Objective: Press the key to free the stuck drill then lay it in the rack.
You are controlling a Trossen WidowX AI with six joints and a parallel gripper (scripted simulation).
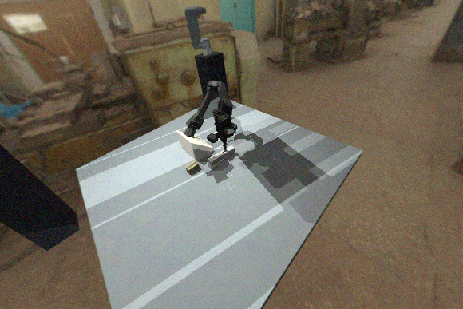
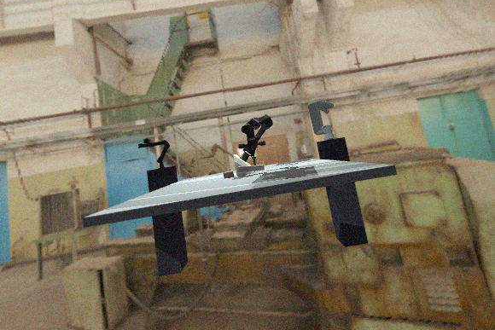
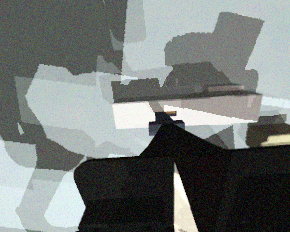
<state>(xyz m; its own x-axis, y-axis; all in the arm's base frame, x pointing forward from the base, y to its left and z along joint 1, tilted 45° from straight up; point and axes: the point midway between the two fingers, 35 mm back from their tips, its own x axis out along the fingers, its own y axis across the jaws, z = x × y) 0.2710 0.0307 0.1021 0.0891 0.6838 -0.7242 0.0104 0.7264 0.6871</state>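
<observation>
Now: gripper tip 7 cm above the drill, 6 cm to the left of it and 1 cm past it. Round my gripper tip: dark key: 3 cm below; then grey block: 8 cm below, 4 cm to the right, 1 cm behind.
</observation>
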